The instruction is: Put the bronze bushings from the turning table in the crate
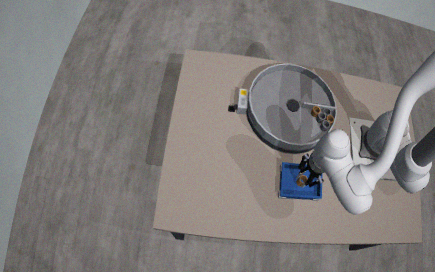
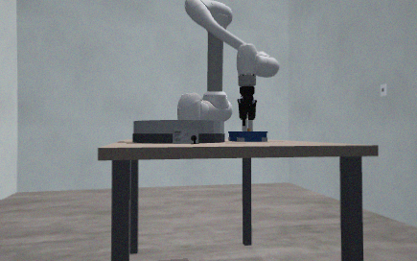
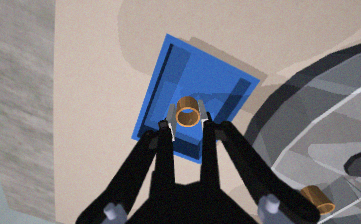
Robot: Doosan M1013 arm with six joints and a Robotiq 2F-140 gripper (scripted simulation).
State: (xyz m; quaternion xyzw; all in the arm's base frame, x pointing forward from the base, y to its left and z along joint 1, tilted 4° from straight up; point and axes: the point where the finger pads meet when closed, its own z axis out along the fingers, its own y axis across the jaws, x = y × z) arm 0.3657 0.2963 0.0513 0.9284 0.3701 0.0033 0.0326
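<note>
The blue crate lies 5 cm below my hand. From my hand the other things lie so: grey turning table: 11 cm ahead, 34 cm to the right, 2 cm below.
</note>
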